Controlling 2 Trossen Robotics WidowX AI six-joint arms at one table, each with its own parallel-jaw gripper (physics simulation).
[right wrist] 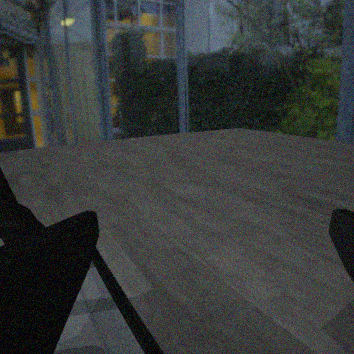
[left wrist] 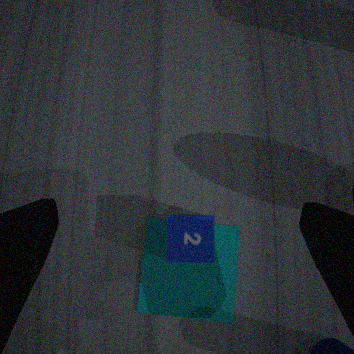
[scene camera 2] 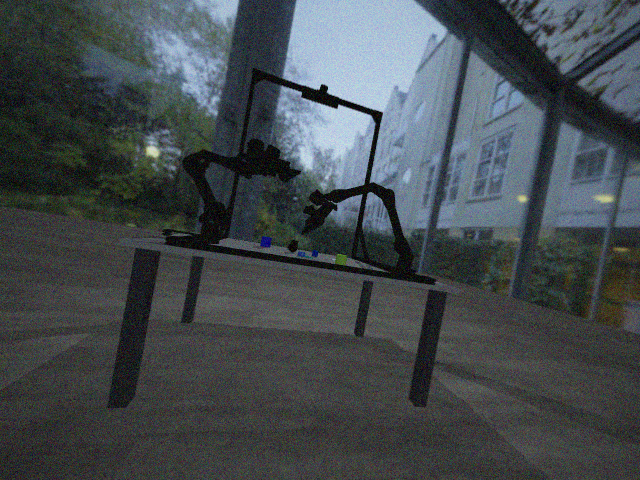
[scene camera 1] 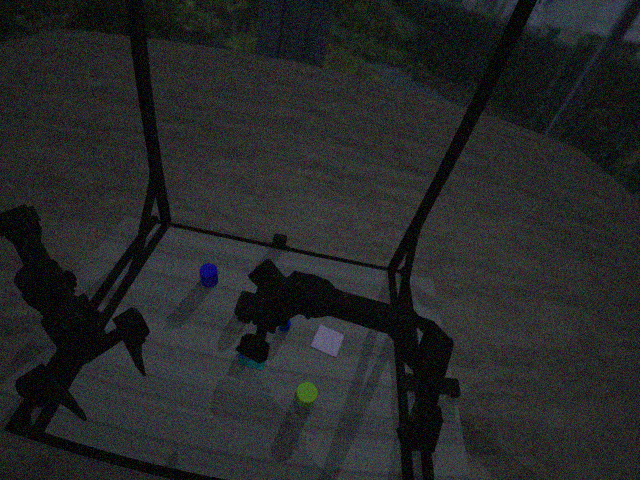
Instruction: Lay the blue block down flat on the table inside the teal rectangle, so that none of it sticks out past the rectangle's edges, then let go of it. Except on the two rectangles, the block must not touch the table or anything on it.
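Frame: origin at the left arm's base, x ahead, y left, z up, level; millimetres.
Where they show: left gripper, fingertip midpoint: [left wrist: 181,212] [scene camera 2: 303,233] [scene camera 1: 241,334]; right gripper, fingertip midpoint: [right wrist: 214,222] [scene camera 2: 295,168] [scene camera 1: 115,396]; left arm's base, link origin: [scene camera 2: 403,271] [scene camera 1: 413,436]; right arm's base, link origin: [scene camera 2: 208,238].
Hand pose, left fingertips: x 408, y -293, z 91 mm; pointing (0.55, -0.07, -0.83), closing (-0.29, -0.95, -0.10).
Things, the pixels of their top centre, and the offset from my left fingertips. "pt": a spot on its surface instead.
- blue block, top centre: [left wrist: 189,238] [scene camera 2: 301,252] 10 mm back, 1 mm left, 91 mm down
- teal rectangle, surface spot: [left wrist: 227,295] pt 58 mm back, 12 mm right, 109 mm down
- pale lilac rectangle, surface spot: [scene camera 1: 327,341] pt 248 mm back, 12 mm right, 109 mm down
- blue cylinder, top centre: [scene camera 1: 208,270] [scene camera 2: 266,237] 95 mm ahead, 253 mm right, 56 mm down
- smaller blue object, top centre: [scene camera 2: 315,250] 127 mm back, 70 mm right, 79 mm down
- yellow-green cylinder, top centre: [scene camera 1: 307,392] [scene camera 2: 341,254] 152 mm back, 140 mm left, 66 mm down
The blue block [scene camera 2: 301,254] [left wrist: 190,239] lies flat, its "2" face up, on the teal rectangle [scene camera 1: 252,362] [left wrist: 227,295]. In the left wrist view its upper edge appears to reach slightly past the rectangle's upper edge; whether its base sticks out I cannot tell. In scene camera 1 my left arm hides the block. My left gripper [scene camera 1: 256,314] [scene camera 2: 307,228] [left wrist: 181,212] is open and empty, above the block, with the fingers clear on both sides. My right gripper [scene camera 1: 114,395] [scene camera 2: 295,174] [right wrist: 214,222] is open and empty, high at the left of the table.
A pale lilac rectangle [scene camera 1: 327,341] lies to the right of the teal one. A blue cylinder [scene camera 1: 208,275] [scene camera 2: 265,241] stands farther back. A smaller blue object [scene camera 1: 284,326] [scene camera 2: 314,253] is partly hidden by the left arm. A yellow-green cylinder [scene camera 1: 307,393] [scene camera 2: 341,259] stands nearer the front.
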